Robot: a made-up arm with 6 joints. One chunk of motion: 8 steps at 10 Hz.
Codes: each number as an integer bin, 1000 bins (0 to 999) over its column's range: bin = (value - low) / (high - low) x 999, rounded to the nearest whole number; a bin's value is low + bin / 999 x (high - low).
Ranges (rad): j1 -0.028..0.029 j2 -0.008..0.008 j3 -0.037..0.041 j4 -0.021..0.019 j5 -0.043..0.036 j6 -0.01..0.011
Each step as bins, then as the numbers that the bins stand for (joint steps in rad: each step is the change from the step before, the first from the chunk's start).
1 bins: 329 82 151 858 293 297
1 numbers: -0.00923 -0.00669 -0.02521 0.01335 -0.01983 -0.00376
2 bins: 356 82 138 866 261 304
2 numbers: -0.00769 -0.00669 -0.02623 0.01367 -0.02236 -0.00361
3 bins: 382 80 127 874 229 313
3 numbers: -0.00620 -0.00672 -0.02708 0.01399 -0.02489 -0.00342
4 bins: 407 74 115 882 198 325
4 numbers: -0.00478 -0.00681 -0.02802 0.01432 -0.02734 -0.00317
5 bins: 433 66 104 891 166 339
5 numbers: -0.00329 -0.00694 -0.02888 0.01468 -0.02987 -0.00287
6 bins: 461 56 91 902 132 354
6 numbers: -0.00170 -0.00710 -0.02989 0.01512 -0.03256 -0.00256
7 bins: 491 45 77 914 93 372
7 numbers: 0.00002 -0.00728 -0.03099 0.01560 -0.03565 -0.00218
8 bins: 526 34 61 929 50 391
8 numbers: 0.00201 -0.00746 -0.03224 0.01620 -0.03905 -0.00178
